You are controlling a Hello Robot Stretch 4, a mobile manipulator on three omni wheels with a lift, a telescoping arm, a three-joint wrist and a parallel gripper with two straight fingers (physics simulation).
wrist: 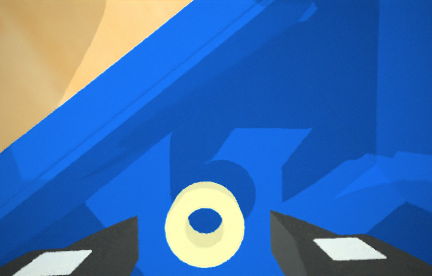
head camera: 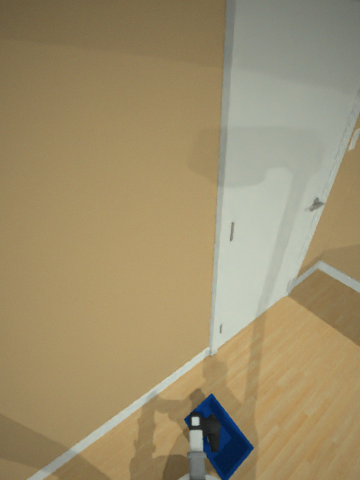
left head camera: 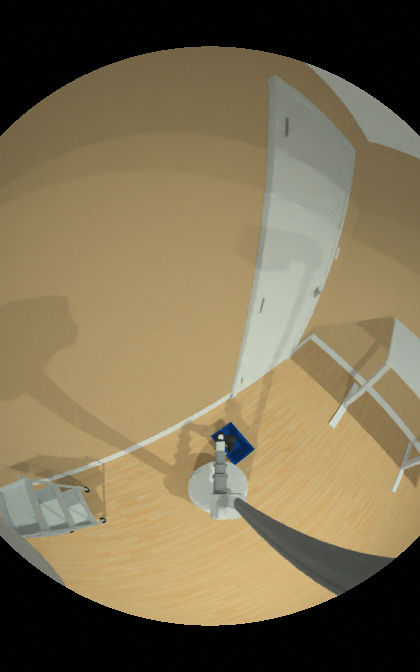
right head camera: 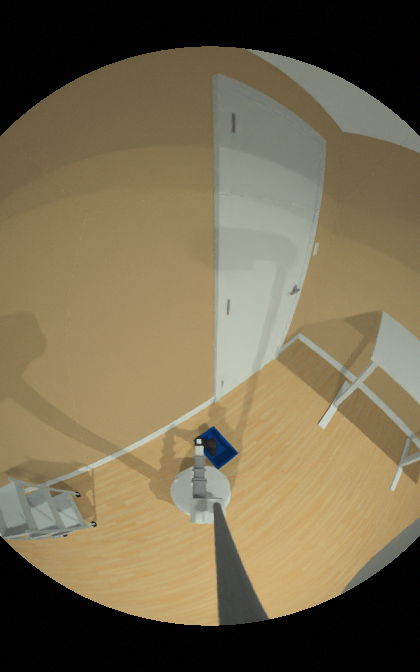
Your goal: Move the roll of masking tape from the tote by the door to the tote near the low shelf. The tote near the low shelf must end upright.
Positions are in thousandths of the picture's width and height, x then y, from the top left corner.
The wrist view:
my gripper: 476, 846
blue tote: 728, 422
roll of masking tape: 434, 886
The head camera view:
white door: 785, 286
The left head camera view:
white door: 737, 249
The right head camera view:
blue tote: 535, 673
white door: 639, 245
